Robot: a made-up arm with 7 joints. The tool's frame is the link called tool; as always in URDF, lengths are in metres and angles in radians. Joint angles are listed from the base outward.
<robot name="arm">
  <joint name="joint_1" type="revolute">
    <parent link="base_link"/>
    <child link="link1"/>
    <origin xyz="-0.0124 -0.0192 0.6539" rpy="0 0 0"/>
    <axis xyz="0 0 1"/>
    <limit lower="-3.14" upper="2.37"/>
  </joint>
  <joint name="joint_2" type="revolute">
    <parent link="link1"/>
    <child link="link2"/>
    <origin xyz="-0.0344 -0.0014 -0.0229" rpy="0 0 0"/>
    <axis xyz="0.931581 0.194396 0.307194"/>
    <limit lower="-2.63" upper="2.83"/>
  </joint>
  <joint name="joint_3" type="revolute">
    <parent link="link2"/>
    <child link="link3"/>
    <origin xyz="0.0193 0.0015 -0.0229" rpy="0 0 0"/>
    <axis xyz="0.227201 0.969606 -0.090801"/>
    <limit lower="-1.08" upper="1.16"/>
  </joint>
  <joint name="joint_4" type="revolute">
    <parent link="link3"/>
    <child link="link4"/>
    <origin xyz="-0.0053 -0.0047 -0.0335" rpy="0 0 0"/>
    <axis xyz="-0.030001 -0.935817 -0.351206"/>
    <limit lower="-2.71" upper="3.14"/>
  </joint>
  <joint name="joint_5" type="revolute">
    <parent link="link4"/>
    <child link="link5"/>
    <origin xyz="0.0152 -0.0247 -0.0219" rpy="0 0 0"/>
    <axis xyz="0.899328 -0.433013 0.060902"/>
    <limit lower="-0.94" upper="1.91"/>
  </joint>
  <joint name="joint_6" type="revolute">
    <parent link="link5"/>
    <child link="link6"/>
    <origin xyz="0.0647 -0.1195 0.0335" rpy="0 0 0"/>
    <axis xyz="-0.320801 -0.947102 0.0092"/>
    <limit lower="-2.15" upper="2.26"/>
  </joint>
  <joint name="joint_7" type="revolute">
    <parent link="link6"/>
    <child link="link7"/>
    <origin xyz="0.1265 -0.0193 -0.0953" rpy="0 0 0"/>
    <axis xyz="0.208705 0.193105 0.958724"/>
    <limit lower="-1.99" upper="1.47"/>
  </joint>
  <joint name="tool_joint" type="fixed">
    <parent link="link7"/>
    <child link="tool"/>
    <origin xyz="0.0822 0.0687 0.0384" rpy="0 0 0"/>
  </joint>
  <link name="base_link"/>
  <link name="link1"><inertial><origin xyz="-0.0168 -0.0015 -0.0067"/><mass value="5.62"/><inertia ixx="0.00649" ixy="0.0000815" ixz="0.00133" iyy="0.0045" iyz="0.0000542" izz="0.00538"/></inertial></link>
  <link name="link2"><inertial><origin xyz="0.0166 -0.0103 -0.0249"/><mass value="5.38"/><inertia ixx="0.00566" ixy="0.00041" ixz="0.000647" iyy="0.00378" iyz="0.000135" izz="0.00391"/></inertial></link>
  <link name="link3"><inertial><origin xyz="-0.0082 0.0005 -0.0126"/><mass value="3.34"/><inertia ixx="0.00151" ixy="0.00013" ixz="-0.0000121" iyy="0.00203" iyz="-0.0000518" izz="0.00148"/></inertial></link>
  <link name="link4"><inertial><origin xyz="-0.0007 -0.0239 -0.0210"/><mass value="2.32"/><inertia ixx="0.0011" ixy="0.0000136" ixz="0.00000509" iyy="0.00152" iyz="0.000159" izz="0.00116"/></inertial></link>
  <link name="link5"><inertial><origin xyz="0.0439 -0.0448 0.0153"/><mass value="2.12"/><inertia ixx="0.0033" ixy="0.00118" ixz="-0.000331" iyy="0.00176" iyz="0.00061" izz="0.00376"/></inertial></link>
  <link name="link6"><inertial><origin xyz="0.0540 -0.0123 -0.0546"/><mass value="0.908"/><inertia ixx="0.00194" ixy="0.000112" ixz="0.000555" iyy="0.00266" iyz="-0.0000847" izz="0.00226"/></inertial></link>
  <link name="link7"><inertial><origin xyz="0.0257 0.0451 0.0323"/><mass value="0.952"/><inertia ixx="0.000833" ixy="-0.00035" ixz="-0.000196" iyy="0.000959" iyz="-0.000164" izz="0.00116"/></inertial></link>
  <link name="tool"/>
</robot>
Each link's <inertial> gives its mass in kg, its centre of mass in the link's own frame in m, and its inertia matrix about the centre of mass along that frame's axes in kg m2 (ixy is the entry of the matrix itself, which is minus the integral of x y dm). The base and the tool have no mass. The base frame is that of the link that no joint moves.
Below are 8 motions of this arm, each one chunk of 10 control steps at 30 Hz.
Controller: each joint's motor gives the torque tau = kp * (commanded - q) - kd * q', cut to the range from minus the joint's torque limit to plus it. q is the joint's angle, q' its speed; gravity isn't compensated. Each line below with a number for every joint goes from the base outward.
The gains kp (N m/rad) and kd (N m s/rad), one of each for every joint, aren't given. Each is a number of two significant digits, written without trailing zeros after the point. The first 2 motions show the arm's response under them.
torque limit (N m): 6.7 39 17 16 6.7 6.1 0.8
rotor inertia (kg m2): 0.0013 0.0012 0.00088 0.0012 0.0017 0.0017 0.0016
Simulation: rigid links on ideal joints. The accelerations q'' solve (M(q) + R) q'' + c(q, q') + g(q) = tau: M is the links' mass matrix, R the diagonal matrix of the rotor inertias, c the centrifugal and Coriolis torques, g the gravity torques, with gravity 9.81 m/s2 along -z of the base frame. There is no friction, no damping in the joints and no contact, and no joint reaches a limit. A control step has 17 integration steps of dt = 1/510 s. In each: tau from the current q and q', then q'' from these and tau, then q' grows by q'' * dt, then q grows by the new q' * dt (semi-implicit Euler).
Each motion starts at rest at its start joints. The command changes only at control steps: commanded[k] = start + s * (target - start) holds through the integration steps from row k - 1 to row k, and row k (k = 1, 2, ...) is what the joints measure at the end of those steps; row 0 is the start. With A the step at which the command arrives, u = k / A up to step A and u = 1 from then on. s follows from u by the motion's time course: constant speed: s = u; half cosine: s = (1 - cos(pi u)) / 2; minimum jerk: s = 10 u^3 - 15 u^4 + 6 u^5; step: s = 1 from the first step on.
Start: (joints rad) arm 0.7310 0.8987 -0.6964 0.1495 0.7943 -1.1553 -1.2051
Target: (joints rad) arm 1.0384 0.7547 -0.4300 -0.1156 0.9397 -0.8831 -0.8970
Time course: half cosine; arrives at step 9
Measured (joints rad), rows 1 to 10:
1: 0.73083 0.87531 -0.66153 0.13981 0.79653 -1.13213 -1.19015
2: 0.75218 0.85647 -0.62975 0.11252 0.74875 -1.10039 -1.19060
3: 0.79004 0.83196 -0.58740 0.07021 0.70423 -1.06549 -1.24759
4: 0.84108 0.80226 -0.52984 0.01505 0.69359 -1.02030 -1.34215
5: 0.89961 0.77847 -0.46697 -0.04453 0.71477 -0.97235 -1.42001
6: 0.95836 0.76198 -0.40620 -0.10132 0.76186 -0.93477 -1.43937
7: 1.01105 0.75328 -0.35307 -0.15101 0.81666 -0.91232 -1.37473
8: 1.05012 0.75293 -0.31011 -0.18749 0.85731 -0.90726 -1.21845
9: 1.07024 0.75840 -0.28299 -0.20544 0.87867 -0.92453 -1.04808
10: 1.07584 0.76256 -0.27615 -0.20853 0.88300 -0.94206 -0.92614
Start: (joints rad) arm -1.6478 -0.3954 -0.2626 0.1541 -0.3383 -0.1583 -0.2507
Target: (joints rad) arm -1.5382 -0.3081 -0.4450 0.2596 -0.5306 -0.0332 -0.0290
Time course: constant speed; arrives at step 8
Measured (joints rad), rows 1 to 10:
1: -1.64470 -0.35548 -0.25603 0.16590 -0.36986 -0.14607 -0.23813
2: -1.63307 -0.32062 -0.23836 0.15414 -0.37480 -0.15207 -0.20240
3: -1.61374 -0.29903 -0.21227 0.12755 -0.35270 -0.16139 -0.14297
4: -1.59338 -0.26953 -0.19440 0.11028 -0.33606 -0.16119 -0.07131
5: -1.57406 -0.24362 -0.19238 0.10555 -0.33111 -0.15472 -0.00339
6: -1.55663 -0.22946 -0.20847 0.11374 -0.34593 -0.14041 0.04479
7: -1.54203 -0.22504 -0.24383 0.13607 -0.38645 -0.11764 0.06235
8: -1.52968 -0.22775 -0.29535 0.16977 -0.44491 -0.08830 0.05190
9: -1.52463 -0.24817 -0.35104 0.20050 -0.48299 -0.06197 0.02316
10: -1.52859 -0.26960 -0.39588 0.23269 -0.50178 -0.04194 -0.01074
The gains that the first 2 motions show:
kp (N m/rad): 110 130 49 64 15 43 1.9
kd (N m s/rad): 1.6 1.6 0.55 0.64 0.11 0.38 0.024
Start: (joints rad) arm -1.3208 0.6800 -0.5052 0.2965 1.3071 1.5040 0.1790
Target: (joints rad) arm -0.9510 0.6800 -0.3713 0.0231 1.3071 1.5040 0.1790
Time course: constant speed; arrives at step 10
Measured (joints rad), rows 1 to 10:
1: -1.30518 0.66646 -0.47493 0.28211 1.30208 1.53520 0.14106
2: -1.27674 0.67201 -0.43080 0.25501 1.28603 1.55114 0.05630
3: -1.23611 0.68199 -0.39539 0.21479 1.30255 1.54739 -0.02015
4: -1.18515 0.68464 -0.37451 0.16843 1.36887 1.52965 -0.05041
5: -1.12967 0.68985 -0.36381 0.12109 1.44538 1.50830 -0.04516
6: -1.07710 0.69972 -0.34775 0.07745 1.49513 1.49448 -0.01637
7: -1.03363 0.70841 -0.31844 0.03992 1.50929 1.49477 0.03371
8: -1.00022 0.71196 -0.28237 0.01003 1.49754 1.50781 0.09485
9: -0.97249 0.70938 -0.25381 -0.01255 1.47567 1.52372 0.14584
10: -0.94436 0.70210 -0.24412 -0.03056 1.45399 1.53128 0.16568

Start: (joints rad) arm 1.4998 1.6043 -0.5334 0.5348 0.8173 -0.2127 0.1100
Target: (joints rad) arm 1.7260 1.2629 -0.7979 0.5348 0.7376 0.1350 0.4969
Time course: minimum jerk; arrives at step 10
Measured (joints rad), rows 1 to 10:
1: 1.50366 1.57338 -0.50695 0.53796 0.80365 -0.18786 0.11815
2: 1.52045 1.54980 -0.51198 0.54353 0.72704 -0.16755 0.12423
3: 1.54633 1.51930 -0.52465 0.54402 0.66891 -0.13017 0.14485
4: 1.58702 1.47271 -0.54761 0.53849 0.66722 -0.07443 0.19433
5: 1.63237 1.41532 -0.59052 0.52895 0.69834 -0.01533 0.27976
6: 1.67143 1.35313 -0.64699 0.52300 0.72382 0.04386 0.39315
7: 1.69884 1.29646 -0.70641 0.53042 0.72228 0.09835 0.50721
8: 1.71011 1.25600 -0.75949 0.54970 0.70388 0.14175 0.58953
9: 1.70642 1.23681 -0.79872 0.57283 0.69200 0.16880 0.61742
10: 1.69691 1.23532 -0.81804 0.59087 0.69298 0.18137 0.59194

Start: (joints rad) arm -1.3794 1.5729 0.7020 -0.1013 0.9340 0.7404 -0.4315
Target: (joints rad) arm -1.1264 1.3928 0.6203 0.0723 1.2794 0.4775 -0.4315
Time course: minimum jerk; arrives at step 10
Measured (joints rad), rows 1 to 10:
1: -1.37774 1.54041 0.69904 -0.11279 0.94997 0.72194 -0.44635
2: -1.35996 1.50848 0.70261 -0.09042 0.95347 0.72904 -0.52246
3: -1.32679 1.47292 0.68981 -0.05003 0.98866 0.72587 -0.62491
4: -1.29209 1.43171 0.66644 -0.00910 1.05414 0.70042 -0.71889
5: -1.25369 1.39500 0.63891 0.03120 1.11779 0.66155 -0.78352
6: -1.21276 1.36337 0.61385 0.06542 1.16602 0.61270 -0.78966
7: -1.17501 1.33889 0.59708 0.08958 1.19832 0.56603 -0.72697
8: -1.14689 1.32467 0.59070 0.10250 1.21909 0.53353 -0.62177
9: -1.13224 1.32134 0.59370 0.10408 1.23140 0.51886 -0.52480
10: -1.12828 1.32585 0.60251 0.09731 1.23897 0.51583 -0.48140

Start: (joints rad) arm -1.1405 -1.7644 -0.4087 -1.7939 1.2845 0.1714 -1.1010
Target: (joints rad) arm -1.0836 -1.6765 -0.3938 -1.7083 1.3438 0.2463 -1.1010
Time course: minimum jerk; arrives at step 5
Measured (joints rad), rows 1 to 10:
1: -1.14658 -1.74006 -0.39322 -1.78466 1.27964 0.19136 -1.09632
2: -1.13587 -1.70215 -0.35238 -1.77717 1.31206 0.20014 -1.09329
3: -1.11789 -1.64720 -0.29763 -1.76463 1.37392 0.20351 -1.10302
4: -1.09332 -1.58538 -0.24330 -1.75503 1.44265 0.19652 -1.11868
5: -1.06911 -1.53603 -0.20690 -1.75503 1.49685 0.15933 -1.11925
6: -1.05542 -1.50732 -0.18714 -1.75832 1.50932 0.12256 -1.06594
7: -1.05592 -1.50351 -0.18195 -1.76178 1.48926 0.11666 -0.96188
8: -1.06872 -1.52463 -0.19310 -1.76345 1.45947 0.13733 -0.87814
9: -1.08692 -1.56070 -0.21854 -1.76196 1.42831 0.16968 -0.88509
10: -1.10244 -1.59737 -0.25126 -1.75700 1.39796 0.20170 -0.99438

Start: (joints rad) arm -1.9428 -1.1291 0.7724 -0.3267 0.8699 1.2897 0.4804
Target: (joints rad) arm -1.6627 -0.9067 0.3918 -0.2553 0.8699 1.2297 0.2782
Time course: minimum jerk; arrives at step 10
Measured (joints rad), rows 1 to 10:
1: -1.94613 -1.09794 0.77319 -0.32477 0.87672 1.30520 0.48698
2: -1.93332 -1.06505 0.78040 -0.34674 0.91252 1.28150 0.52322
3: -1.91124 -1.02458 0.78331 -0.37646 0.97238 1.24102 0.57374
4: -1.88407 -0.96892 0.77358 -0.39611 1.04126 1.21741 0.62388
5: -1.84939 -0.91373 0.74320 -0.40485 1.10196 1.19878 0.66685
6: -1.80774 -0.86465 0.69058 -0.40121 1.12804 1.18399 0.68383
7: -1.75187 -0.82894 0.62376 -0.38978 1.11133 1.17334 0.65464
8: -1.69130 -0.80571 0.54203 -0.37021 1.05784 1.15974 0.56541
9: -1.63402 -0.79574 0.45941 -0.34614 0.97381 1.15224 0.42070
10: -1.58330 -0.80428 0.40072 -0.31906 0.87488 1.16151 0.26507

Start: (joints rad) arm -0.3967 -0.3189 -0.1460 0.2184 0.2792 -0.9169 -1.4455
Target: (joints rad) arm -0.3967 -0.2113 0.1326 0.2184 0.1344 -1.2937 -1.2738
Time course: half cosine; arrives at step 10
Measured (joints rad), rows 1 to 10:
1: -0.39723 -0.29572 -0.13308 0.21640 0.27150 -0.90821 -1.45982
2: -0.39406 -0.27255 -0.09585 0.20220 0.29802 -0.93331 -1.51550
3: -0.38763 -0.25009 -0.04243 0.18078 0.33105 -0.99428 -1.54008
4: -0.38406 -0.21917 0.02248 0.15883 0.33692 -1.06086 -1.47228
5: -0.38744 -0.19005 0.09184 0.14191 0.33035 -1.13248 -1.35685
6: -0.39605 -0.16829 0.15558 0.13322 0.31842 -1.20673 -1.26266
7: -0.40522 -0.15394 0.20482 0.13173 0.29344 -1.26770 -1.21714
8: -0.41101 -0.14789 0.23293 0.13634 0.25662 -1.30668 -1.22133
9: -0.41210 -0.15008 0.23792 0.14587 0.21816 -1.32307 -1.26305
10: -0.40974 -0.15818 0.22366 0.15756 0.18852 -1.31719 -1.32089

